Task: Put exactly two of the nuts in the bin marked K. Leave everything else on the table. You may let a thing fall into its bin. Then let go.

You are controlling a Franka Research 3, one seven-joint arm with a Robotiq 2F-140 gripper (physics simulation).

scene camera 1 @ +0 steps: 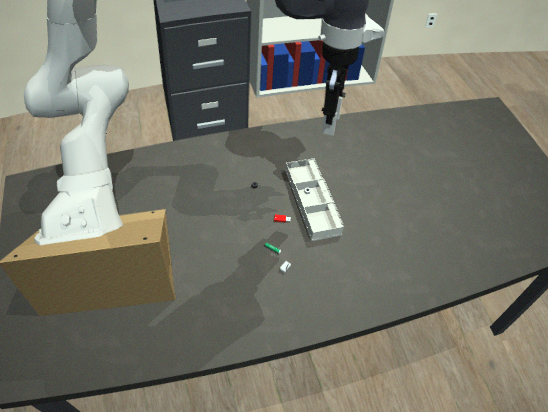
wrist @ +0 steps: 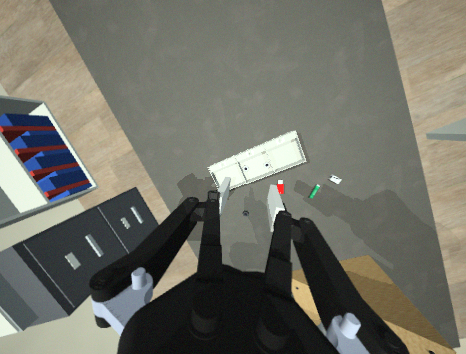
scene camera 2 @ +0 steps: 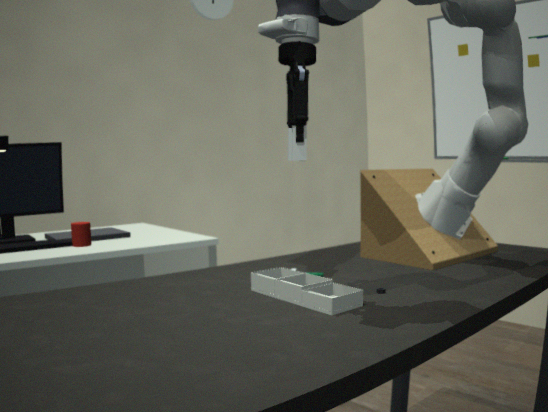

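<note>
The white three-part tray lies on the table. Its middle compartment, bin K, holds two light nuts: one nut near the divider, and another nut apart from it, which I cannot make out in scene camera 1. The labels are too small to read. A dark nut lies on the table beside the tray. My gripper is open and empty, high above the table and away from the tray.
A red USB stick, a green cylinder and a small white object lie beside the tray. The wooden base block stands under the arm. A dark cabinet stands behind the table.
</note>
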